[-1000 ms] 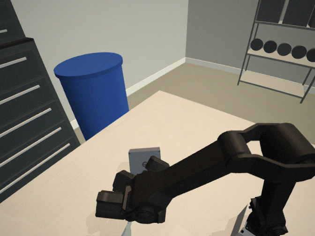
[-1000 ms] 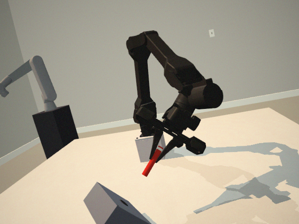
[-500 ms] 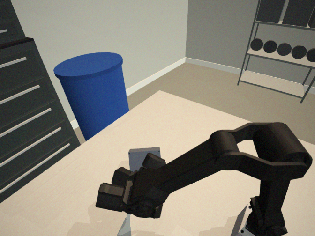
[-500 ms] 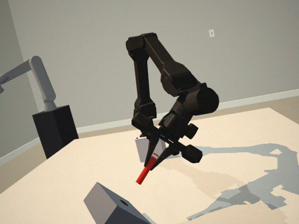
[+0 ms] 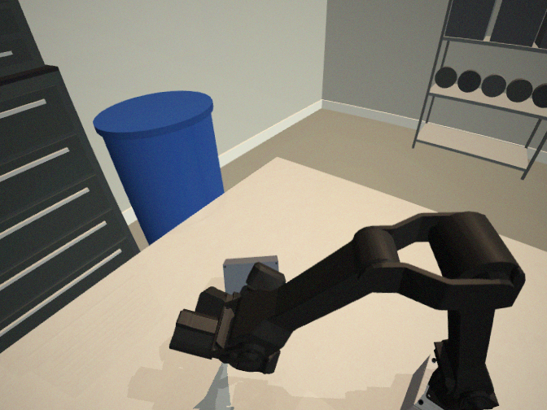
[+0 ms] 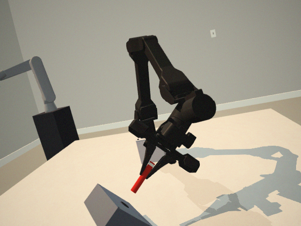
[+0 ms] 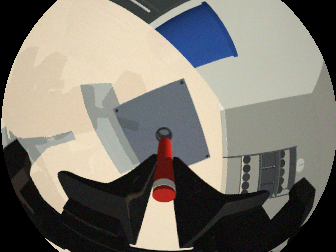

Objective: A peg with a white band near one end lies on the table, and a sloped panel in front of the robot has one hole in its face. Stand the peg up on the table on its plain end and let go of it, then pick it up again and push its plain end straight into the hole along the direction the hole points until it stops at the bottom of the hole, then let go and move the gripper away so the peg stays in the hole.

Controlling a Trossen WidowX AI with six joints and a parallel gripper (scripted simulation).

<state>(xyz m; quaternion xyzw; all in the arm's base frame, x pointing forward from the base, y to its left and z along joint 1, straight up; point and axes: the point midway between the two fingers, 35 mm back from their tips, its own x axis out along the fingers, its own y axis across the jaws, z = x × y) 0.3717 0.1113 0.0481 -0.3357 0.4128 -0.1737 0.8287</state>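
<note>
The grey sloped panel is 6 cm to the right of my gripper tip, 6 cm below it and 6 cm ahead of it. The rest, counted from my gripper tip: red peg: 1 cm to the left, 1 cm behind, 1 cm above.
</note>
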